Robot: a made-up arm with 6 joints.
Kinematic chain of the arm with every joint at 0, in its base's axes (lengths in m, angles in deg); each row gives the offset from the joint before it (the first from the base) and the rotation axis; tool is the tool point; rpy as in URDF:
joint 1: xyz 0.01 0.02 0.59 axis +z
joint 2: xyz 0.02 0.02 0 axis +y
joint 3: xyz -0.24 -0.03 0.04 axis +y
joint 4: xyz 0.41 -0.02 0.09 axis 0.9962 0 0.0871
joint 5: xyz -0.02 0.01 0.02 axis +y
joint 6: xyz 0.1 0 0.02 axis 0.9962 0 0.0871
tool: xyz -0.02 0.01 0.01 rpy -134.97 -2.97 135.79
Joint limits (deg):
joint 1: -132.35..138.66
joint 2: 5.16..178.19
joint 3: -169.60..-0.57
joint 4: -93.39..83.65
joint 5: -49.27..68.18
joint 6: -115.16..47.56
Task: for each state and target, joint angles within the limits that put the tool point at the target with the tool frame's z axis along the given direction. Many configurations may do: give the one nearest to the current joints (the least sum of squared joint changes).
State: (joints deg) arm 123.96 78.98 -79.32 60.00 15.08 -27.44
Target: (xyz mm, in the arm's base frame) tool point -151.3 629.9 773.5 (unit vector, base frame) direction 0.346 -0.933 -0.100
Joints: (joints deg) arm 104.90 114.89 -101.36 55.07 49.45 17.93
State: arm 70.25 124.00 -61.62 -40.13 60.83 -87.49
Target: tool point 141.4 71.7 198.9 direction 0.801 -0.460 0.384
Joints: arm 24.68 154.19 -41.41 -10.03 35.60 -46.74
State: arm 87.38 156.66 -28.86 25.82 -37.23 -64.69
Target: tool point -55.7 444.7 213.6 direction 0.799 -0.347 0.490
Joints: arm 102.43 153.94 -64.18 16.20 -35.98 -61.74
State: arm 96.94 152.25 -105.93 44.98 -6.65 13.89
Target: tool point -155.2 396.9 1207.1 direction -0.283 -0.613 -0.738
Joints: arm 119.95 104.31 -144.27 62.83 17.49 38.47
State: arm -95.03 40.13 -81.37 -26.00 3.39 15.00
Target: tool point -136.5 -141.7 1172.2 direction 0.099 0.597 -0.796
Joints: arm -126.77 52.59 -92.38 -27.56 36.76 24.87
